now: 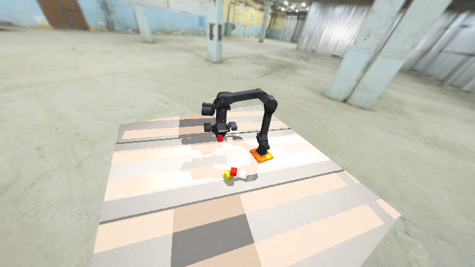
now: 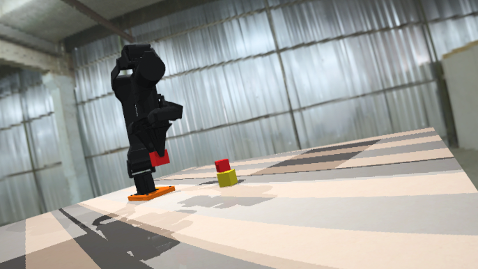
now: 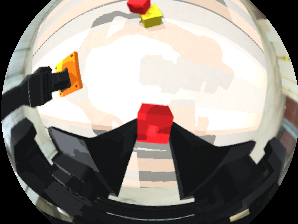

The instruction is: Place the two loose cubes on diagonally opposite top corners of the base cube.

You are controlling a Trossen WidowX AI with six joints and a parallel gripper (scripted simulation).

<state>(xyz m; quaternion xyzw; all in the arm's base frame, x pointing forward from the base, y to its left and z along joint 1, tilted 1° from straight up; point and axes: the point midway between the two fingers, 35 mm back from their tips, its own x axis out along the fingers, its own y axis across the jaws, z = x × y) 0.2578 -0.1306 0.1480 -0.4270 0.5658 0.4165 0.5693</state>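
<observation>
Right now my gripper tip is 200 mm to the right of the yellow base cube, 110 mm above it and 40 mm short of it.
</observation>
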